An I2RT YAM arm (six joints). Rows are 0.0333 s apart.
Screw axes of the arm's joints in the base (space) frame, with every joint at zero. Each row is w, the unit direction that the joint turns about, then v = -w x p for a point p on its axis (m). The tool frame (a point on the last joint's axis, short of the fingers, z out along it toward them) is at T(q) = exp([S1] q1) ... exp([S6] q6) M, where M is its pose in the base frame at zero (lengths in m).
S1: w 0 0 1 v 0.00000 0.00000 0.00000
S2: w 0 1 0 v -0.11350 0.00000 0.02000
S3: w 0 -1 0 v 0.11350 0.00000 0.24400
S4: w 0 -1 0 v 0.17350 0.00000 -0.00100
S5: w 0 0 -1 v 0.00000 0.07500 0.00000
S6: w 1 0 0 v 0.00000 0.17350 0.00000
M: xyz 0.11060 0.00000 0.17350 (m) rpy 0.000 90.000 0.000 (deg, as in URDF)
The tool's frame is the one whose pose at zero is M.
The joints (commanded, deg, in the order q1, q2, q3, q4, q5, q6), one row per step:
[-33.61, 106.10, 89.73, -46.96, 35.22, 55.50]
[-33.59, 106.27, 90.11, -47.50, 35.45, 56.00]
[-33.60, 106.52, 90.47, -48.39, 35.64, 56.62]
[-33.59, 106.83, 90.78, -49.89, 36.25, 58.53]
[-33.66, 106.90, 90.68, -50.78, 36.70, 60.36]
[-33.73, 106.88, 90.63, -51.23, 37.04, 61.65]
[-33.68, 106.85, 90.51, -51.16, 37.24, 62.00]
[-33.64, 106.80, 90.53, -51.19, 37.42, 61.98]
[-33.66, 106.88, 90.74, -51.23, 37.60, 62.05]
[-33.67, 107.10, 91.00, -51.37, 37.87, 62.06]
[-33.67, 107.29, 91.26, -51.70, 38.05, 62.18]
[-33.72, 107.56, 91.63, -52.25, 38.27, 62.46]
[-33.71, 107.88, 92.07, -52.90, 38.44, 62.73]
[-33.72, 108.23, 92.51, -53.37, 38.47, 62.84]
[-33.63, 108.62, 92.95, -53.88, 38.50, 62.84]
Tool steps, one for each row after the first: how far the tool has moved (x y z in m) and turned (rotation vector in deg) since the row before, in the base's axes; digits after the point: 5 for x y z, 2 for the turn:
[0.00020, -0.00011, 0.00051, 0.00, 0.05, -0.45]
[-0.00023, -0.00004, -0.00039, 0.27, 0.32, -0.55]
[-0.00110, 0.00045, -0.00134, 0.29, 0.26, -1.65]
[-0.00168, 0.00028, -0.00145, 0.13, -0.12, -1.60]
[-0.00116, 0.00000, -0.00032, -0.09, -0.29, -1.15]
[-0.00003, 0.00031, -0.00030, -0.17, -0.12, -0.28]
[-0.00003, 0.00024, 0.00046, -0.16, 0.07, -0.01]
[0.00029, -0.00046, 0.00059, -0.19, -0.03, -0.14]
[0.00053, -0.00059, -0.00009, -0.15, 0.21, -0.12]
[0.00028, -0.00029, -0.00006, -0.01, 0.23, -0.16]
[0.00009, -0.00060, -0.00016, 0.05, 0.30, -0.34]
[0.00043, -0.00030, -0.00021, 0.13, 0.35, -0.25]
[0.00071, -0.00057, -0.00034, 0.18, 0.26, -0.10]
[0.00115, -0.00004, -0.00063, 0.23, 0.40, 0.08]

